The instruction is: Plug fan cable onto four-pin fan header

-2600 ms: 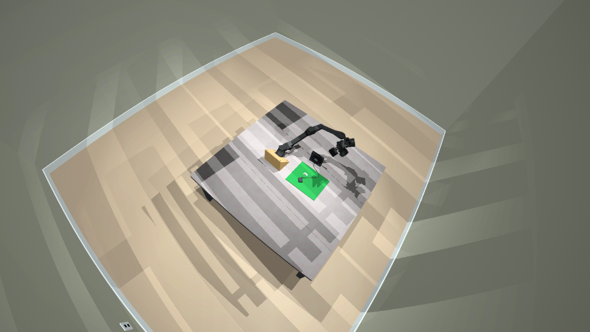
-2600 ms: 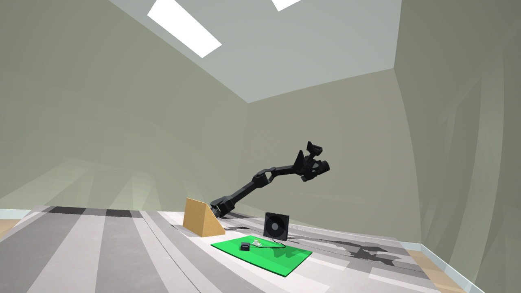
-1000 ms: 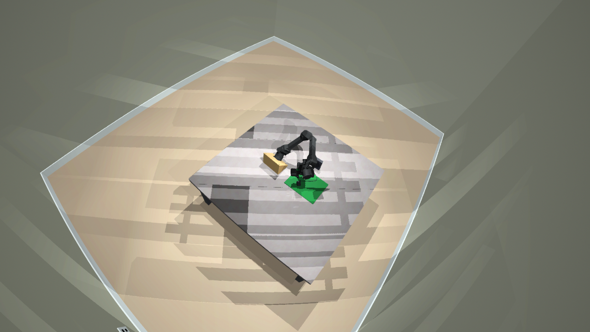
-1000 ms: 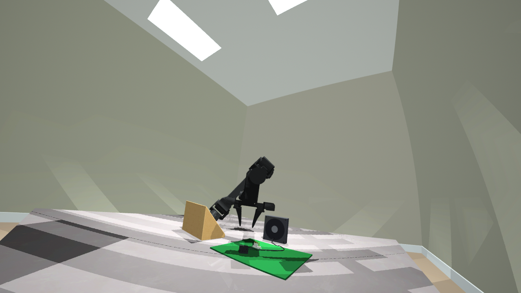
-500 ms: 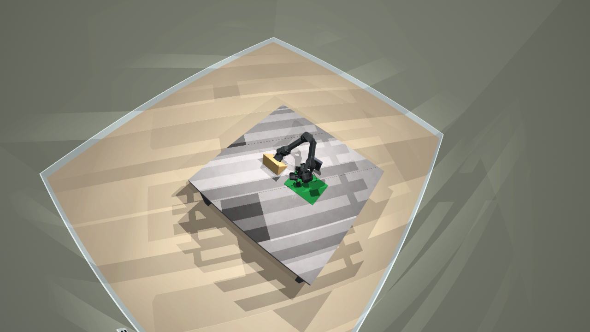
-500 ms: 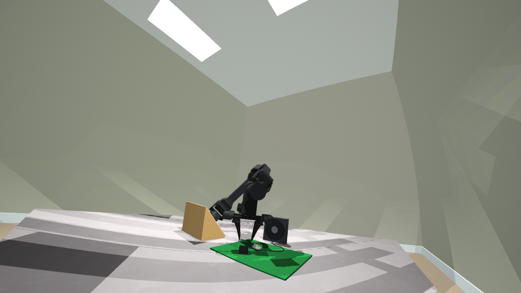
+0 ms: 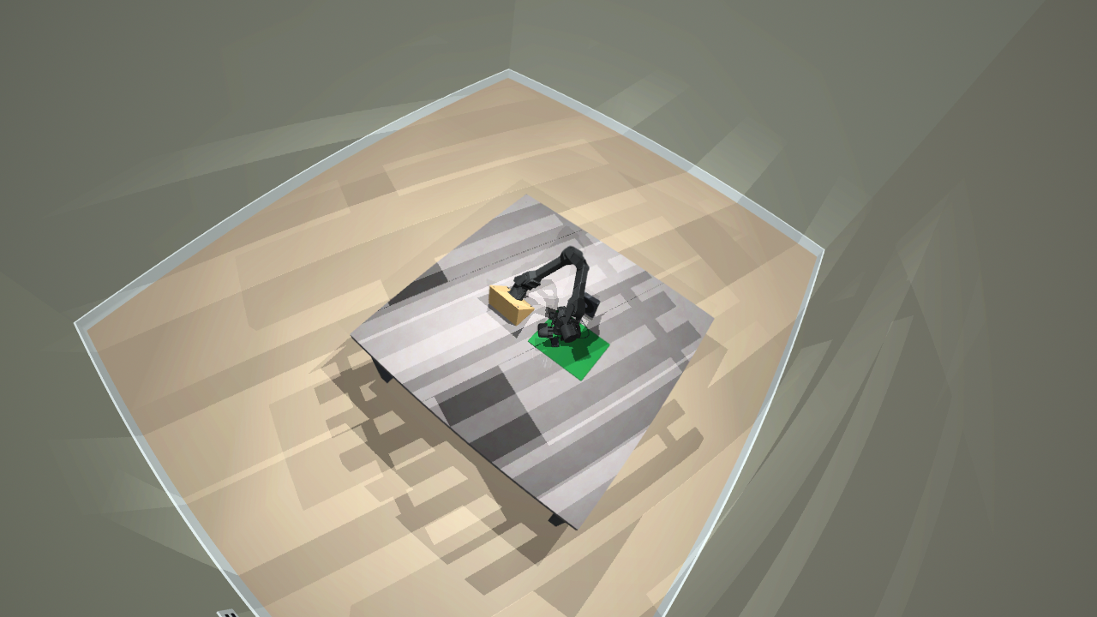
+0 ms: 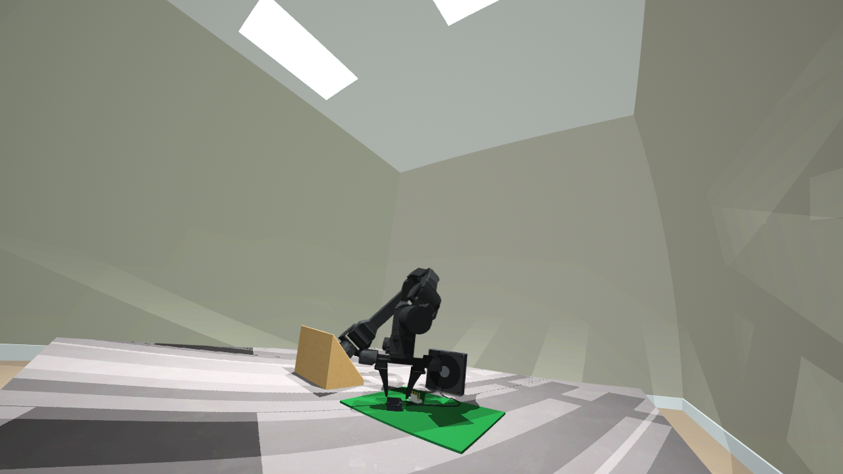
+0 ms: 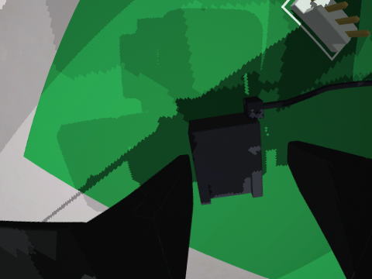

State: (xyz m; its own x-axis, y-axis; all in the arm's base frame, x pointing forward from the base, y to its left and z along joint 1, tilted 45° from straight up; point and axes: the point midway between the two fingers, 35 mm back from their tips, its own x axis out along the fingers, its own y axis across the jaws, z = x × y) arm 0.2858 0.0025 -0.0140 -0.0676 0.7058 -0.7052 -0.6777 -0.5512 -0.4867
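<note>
The black fan plug lies 1 cm to the right of my gripper tip and 1 cm below it. The rest, counted from my gripper tip: green board: 5 cm ahead, 5 cm to the left, 4 cm below; then black fan: 3 cm behind, 23 cm to the left, 3 cm above.
</note>
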